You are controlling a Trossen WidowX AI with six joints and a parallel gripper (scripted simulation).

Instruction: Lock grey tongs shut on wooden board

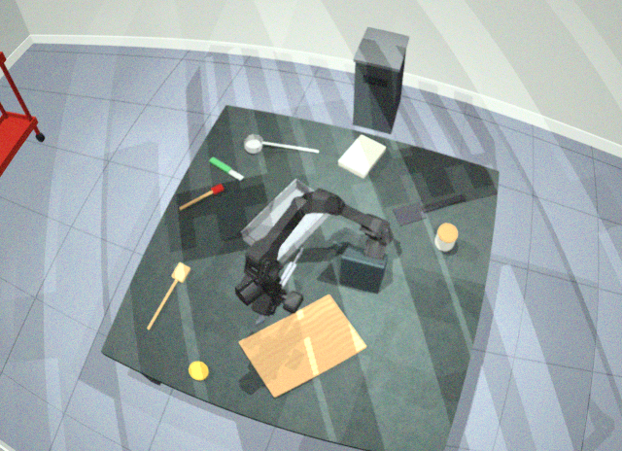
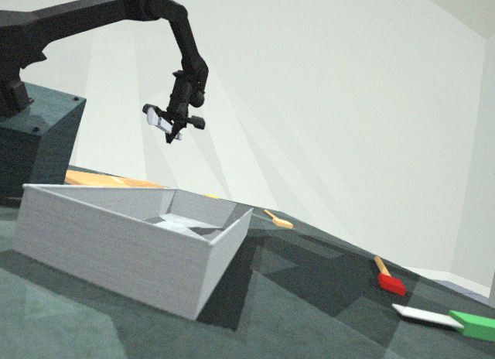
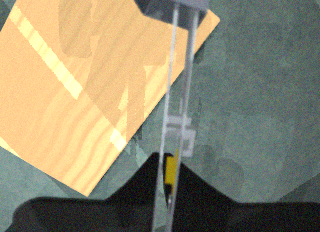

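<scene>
Now: the yellow lock piece 4 cm above my gripper tip and 2 cm to the left of it. The rest, counted from my gripper tip: dark spatula (59 cm to the right, 43 cm behind, 17 cm below); then roasting tin (39 cm to the right, 14 cm below, 7 cm ahead); then wooden board (16 cm below, 10 cm behind, 7 cm to the left).
</scene>
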